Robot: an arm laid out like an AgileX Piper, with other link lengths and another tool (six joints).
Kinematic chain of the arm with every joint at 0, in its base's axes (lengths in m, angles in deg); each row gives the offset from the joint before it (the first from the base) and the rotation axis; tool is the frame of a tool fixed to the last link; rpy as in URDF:
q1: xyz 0 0 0.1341 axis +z
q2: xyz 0 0 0 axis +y
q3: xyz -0.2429 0 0.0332 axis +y
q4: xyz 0.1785 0 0.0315 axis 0.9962 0 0.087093
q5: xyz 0 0 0 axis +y
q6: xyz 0.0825 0 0.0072 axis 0.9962 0 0.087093
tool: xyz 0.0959 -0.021 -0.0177 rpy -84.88 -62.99 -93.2
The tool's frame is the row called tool.
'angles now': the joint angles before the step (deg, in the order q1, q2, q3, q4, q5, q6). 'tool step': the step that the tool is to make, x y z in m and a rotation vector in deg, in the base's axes. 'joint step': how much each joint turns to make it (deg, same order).
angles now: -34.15 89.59 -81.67 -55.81 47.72 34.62
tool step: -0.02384 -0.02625 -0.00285 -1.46 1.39 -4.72
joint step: -6.55 1.84 0.01 -2.55 -2.31 0.62
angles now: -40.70 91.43 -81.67 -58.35 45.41 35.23
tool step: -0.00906 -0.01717 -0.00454 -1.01 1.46 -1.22
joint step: -3.63 1.97 0.00 -2.20 -2.72 0.33
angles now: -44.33 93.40 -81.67 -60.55 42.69 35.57
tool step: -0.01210 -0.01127 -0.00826 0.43 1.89 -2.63
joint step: -2.60 1.93 0.00 -1.41 0.00 0.51
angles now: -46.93 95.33 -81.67 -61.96 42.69 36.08
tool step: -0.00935 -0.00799 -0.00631 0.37 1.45 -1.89
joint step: -1.91 1.45 0.01 -1.08 0.01 0.36
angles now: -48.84 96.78 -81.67 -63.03 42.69 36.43
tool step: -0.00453 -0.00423 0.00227 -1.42 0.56 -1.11
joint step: -0.58 0.46 0.00 -2.74 0.18 2.04
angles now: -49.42 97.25 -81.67 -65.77 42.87 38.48
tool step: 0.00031 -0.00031 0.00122 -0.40 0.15 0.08
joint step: 0.10 -0.01 0.00 -0.60 -0.01 0.32
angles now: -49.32 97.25 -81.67 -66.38 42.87 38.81
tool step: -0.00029 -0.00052 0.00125 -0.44 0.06 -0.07
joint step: 0.00 -0.01 0.01 -0.66 0.00 0.48
